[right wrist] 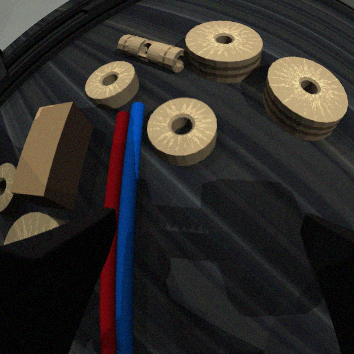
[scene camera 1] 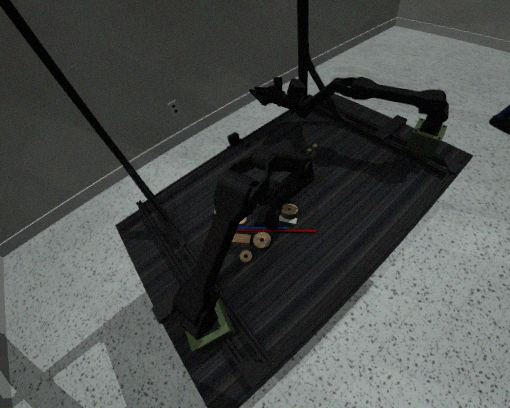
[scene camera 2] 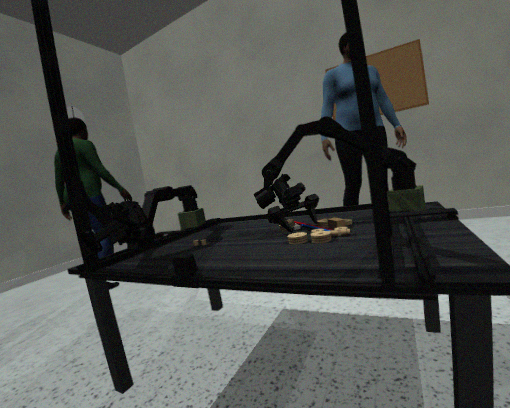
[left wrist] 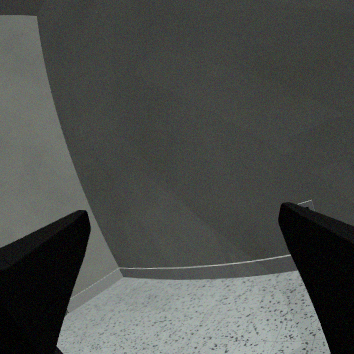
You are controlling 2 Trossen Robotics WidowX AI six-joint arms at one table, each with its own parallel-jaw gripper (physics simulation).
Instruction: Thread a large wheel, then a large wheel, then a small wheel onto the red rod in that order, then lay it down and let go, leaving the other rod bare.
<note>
The left gripper (scene camera 2: 95, 225) is open, holding nothing. The right gripper (scene camera 2: 304, 227) is open and holds nothing. Also in view: a blue rod (right wrist: 128, 193). A red rod (right wrist: 114, 175) rests on the table.
The left gripper shows as well in the left wrist view (left wrist: 185, 217). The right gripper also shows in the right wrist view (right wrist: 213, 222) and in scene camera 1 (scene camera 1: 257, 214). The left wrist view misses the red rod: it is out of frame.
</note>
